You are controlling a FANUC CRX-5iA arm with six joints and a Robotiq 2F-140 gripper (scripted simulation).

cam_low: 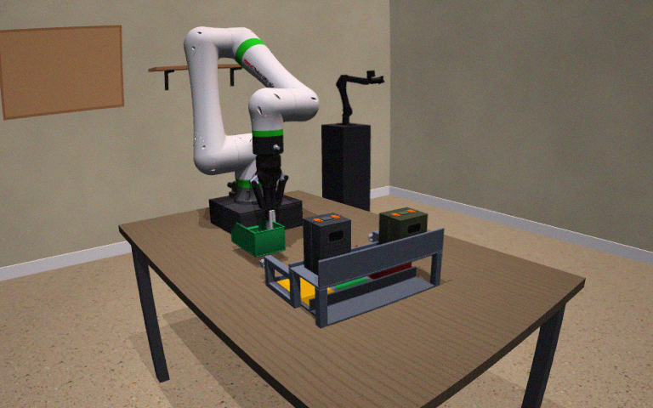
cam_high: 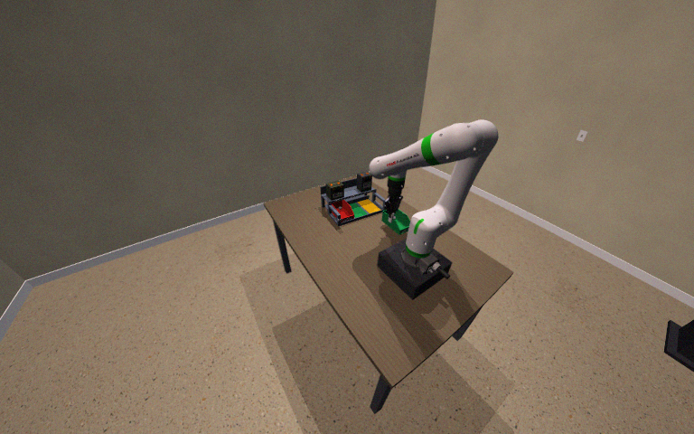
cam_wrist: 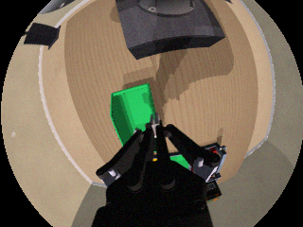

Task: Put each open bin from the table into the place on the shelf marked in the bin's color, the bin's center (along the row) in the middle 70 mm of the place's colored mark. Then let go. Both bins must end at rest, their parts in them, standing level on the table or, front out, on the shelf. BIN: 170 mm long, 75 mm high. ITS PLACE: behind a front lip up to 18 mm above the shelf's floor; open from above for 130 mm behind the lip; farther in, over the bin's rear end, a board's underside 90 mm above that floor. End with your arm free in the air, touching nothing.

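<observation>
My hand is 5 cm to the left of the green bin and 4 cm above it. Also, from my hand: olive box 40 cm ahead, 16 cm to the left, 4 cm above; black box 39 cm ahead, 7 cm to the right, 5 cm above; red bin 31 cm ahead, 17 cm to the left, 7 cm below.
</observation>
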